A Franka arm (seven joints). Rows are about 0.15 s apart.
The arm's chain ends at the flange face. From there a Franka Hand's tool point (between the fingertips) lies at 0.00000 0.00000 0.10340 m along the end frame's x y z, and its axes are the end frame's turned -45 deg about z.
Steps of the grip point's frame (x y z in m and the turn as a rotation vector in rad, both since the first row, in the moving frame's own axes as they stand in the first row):
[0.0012, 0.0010, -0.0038, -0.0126, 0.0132, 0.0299]
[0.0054, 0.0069, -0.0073, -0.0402, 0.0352, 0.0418]
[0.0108, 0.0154, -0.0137, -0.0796, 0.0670, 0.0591]
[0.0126, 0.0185, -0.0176, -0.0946, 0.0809, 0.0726]
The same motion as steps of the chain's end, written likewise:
[-0.0003, -0.0001, -0.0038, 0.0004, 0.0182, 0.0299]
[0.0032, 0.0006, -0.0072, -0.0035, 0.0533, 0.0418]
[0.0079, 0.0020, -0.0131, -0.0089, 0.1037, 0.0591]
[0.0092, 0.0027, -0.0168, -0.0097, 0.1241, 0.0726]

